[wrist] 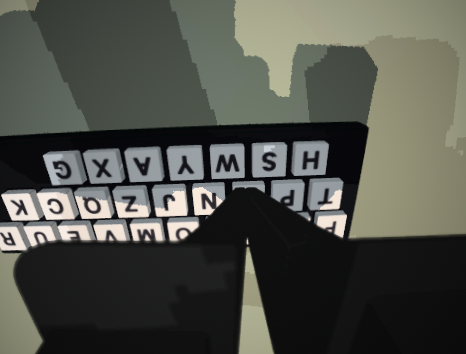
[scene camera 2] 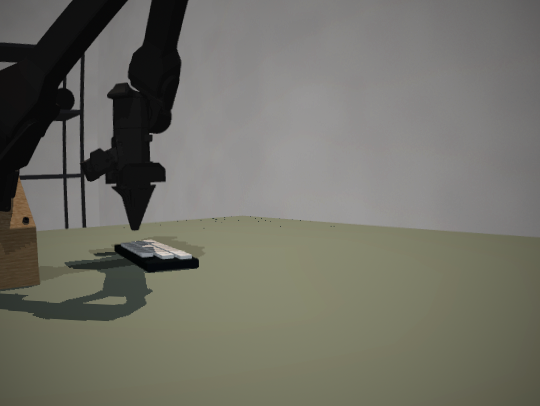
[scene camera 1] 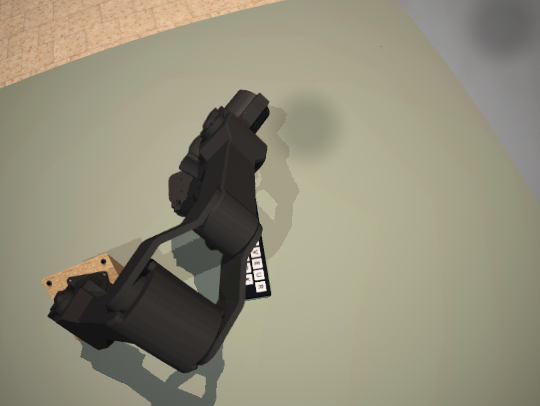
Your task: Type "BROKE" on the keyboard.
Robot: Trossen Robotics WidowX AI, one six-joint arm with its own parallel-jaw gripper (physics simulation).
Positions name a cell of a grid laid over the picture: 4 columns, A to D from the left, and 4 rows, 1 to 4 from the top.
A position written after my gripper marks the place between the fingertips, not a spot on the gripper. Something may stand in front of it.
my gripper: wrist C3; scene camera 2 B3; scene camera 1 B3
